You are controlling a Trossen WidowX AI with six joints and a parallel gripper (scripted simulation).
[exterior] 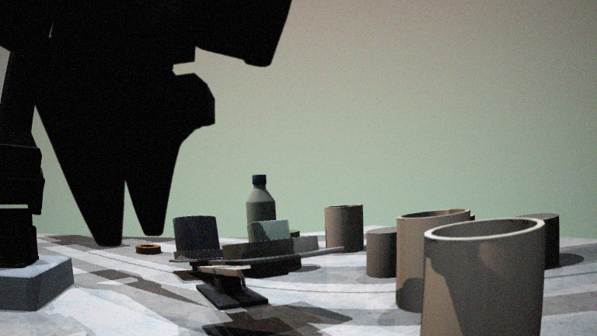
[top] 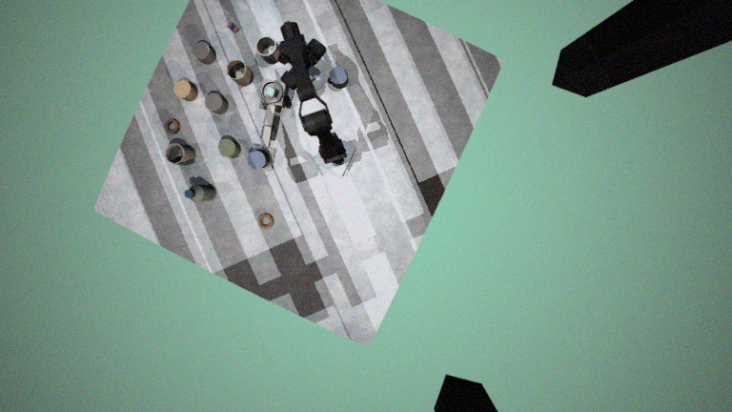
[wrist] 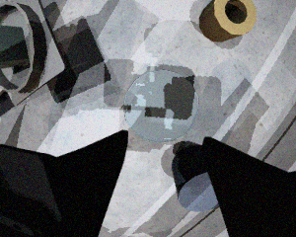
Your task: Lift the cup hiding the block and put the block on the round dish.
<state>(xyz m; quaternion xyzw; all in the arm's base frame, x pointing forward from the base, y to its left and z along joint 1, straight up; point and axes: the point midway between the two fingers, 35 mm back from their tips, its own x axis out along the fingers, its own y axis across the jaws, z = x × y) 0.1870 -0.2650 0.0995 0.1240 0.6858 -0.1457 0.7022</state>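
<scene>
Now: gripper tip 110 mm short of the grey-green block, 110 mm to the right of it and 20 mm above it. Round my gripper tip: pale blue round dish: 10 mm behind, 100 mm below; small balance: 110 mm ahead, 230 mm to the left, 80 mm below; red-blue piece: 380 mm ahead, 120 mm to the right, 100 mm below.
</scene>
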